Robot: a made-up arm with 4 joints. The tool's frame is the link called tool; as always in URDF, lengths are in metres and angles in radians. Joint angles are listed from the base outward. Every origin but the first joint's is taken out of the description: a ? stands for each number. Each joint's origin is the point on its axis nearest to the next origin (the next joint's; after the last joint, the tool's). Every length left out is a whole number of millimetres.
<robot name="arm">
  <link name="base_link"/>
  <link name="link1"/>
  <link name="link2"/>
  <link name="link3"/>
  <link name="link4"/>
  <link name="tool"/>
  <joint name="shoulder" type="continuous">
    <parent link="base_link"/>
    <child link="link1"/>
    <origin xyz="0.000 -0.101 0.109"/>
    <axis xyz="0 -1 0"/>
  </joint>
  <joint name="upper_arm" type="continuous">
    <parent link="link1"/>
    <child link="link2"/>
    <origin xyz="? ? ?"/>
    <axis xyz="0 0 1"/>
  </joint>
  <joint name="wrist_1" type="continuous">
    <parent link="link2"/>
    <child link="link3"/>
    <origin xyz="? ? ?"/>
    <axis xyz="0 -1 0"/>
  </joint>
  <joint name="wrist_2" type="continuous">
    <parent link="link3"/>
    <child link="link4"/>
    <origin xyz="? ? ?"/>
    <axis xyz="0 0 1"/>
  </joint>
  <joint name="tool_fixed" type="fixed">
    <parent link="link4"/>
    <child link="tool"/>
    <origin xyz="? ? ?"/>
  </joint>
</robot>
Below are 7 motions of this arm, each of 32 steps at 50 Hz.
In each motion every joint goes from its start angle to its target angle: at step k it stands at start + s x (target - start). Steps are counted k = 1, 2, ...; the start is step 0. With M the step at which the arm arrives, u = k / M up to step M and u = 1 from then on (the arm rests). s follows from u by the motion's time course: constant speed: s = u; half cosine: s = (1 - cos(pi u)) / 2; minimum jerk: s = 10 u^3 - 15 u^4 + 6 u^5.
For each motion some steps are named. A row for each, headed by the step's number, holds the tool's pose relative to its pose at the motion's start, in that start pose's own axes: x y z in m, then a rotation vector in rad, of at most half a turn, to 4 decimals.
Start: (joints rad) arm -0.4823 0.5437 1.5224 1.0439
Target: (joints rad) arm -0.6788 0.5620 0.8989 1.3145
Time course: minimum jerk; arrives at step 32
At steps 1, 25, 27, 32:
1: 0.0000 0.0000 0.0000 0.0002 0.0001 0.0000
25: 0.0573 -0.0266 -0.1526 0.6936 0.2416 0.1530
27: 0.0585 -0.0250 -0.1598 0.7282 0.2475 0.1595
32: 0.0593 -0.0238 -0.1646 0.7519 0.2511 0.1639

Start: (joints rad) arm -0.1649 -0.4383 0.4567 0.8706
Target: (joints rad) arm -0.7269 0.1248 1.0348 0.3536
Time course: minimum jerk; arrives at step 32
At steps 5, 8, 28, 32:
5: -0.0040 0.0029 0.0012 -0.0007 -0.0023 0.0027
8: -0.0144 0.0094 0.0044 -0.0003 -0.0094 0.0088
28: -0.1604 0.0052 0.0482 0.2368 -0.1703 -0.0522
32: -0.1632 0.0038 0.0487 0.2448 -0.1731 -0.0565

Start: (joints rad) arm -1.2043 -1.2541 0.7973 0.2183
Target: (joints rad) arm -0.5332 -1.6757 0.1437 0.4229
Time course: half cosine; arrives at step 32
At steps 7, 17, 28, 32:
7: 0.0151 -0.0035 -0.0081 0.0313 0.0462 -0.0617
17: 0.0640 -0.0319 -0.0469 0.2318 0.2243 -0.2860
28: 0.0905 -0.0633 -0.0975 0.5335 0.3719 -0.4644
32: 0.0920 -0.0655 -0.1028 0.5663 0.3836 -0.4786

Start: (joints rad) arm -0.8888 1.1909 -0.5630 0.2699
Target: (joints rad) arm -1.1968 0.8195 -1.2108 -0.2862
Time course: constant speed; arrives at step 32
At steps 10, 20, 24, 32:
10: -0.0037 -0.0261 -0.0506 0.1827 0.2137 -0.2103
20: -0.0167 -0.0343 -0.1005 0.3337 0.4672 -0.3878
24: -0.0235 -0.0331 -0.1187 0.3836 0.5788 -0.4479
32: -0.0384 -0.0248 -0.1502 0.4626 0.8173 -0.5462

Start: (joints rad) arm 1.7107 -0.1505 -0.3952 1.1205
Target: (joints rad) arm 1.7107 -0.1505 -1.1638 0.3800
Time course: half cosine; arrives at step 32
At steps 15, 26, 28, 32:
15: -0.0416 -0.0590 -0.0812 0.2840 0.2016 -0.3306
26: -0.1002 -0.0755 -0.1570 0.5050 0.5090 -0.6494
28: -0.1064 -0.0751 -0.1631 0.5222 0.5447 -0.6790
32: -0.1115 -0.0746 -0.1678 0.5357 0.5748 -0.7030

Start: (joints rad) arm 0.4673 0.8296 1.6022 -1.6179
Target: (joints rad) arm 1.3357 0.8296 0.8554 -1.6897
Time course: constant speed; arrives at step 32
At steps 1, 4, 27, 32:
1: 0.0056 0.0013 -0.0022 -0.0050 0.0002 0.0178
4: 0.0217 0.0061 -0.0088 -0.0199 -0.0023 0.0711
27: 0.1054 0.0766 -0.0517 -0.1080 -0.1582 0.4534
32: 0.1129 0.0958 -0.0586 -0.1169 -0.2215 0.5236

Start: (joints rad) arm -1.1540 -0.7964 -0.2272 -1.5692
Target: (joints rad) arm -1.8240 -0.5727 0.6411 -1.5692
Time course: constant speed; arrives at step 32
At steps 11, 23, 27, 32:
11: 0.0167 -0.0444 -0.0338 0.1301 -0.1640 0.0640
23: 0.0528 -0.0906 -0.0582 0.2535 -0.3015 0.1834
27: 0.0682 -0.1049 -0.0625 0.2897 -0.3356 0.2316
32: 0.0890 -0.1215 -0.0649 0.3314 -0.3692 0.2959

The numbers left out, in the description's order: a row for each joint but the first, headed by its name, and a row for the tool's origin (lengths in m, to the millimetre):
upper_arm: 0.076 0.000 -0.158
wrist_1: -0.052 0.123 0.000
wrist_2: 0.027 0.000 0.152
tool: 0.100 -0.162 0.000

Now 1 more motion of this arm.
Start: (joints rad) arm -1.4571 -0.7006 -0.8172 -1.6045
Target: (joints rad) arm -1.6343 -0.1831 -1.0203 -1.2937
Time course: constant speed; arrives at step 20
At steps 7, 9, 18, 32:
7: 0.0179 0.0260 0.0055 -0.1252 -0.1575 0.2008
9: 0.0215 0.0345 0.0071 -0.1653 -0.2003 0.2570
18: 0.0289 0.0768 0.0101 -0.3681 -0.3793 0.5026
32: 0.0288 0.0868 0.0095 -0.4178 -0.4160 0.5552

